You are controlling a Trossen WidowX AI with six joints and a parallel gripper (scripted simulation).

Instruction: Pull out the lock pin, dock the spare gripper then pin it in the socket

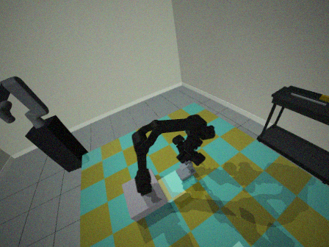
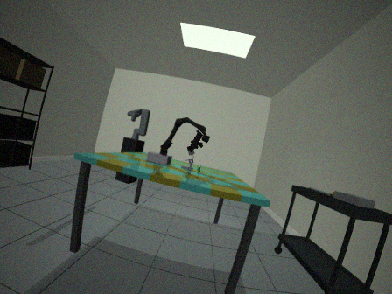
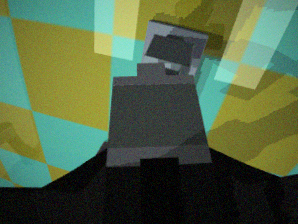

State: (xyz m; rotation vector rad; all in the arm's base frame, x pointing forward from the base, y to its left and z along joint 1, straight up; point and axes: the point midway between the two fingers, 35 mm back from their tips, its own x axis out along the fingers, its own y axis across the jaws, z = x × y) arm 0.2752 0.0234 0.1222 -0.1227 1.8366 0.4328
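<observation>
My gripper tip is 110 mm short of the green stand, 130 mm to the right of it and 150 mm above it. Also, from my gripper tip: socket 10 mm ahead, 10 mm to the left, 120 mm below; spare gripper 10 mm ahead.
</observation>
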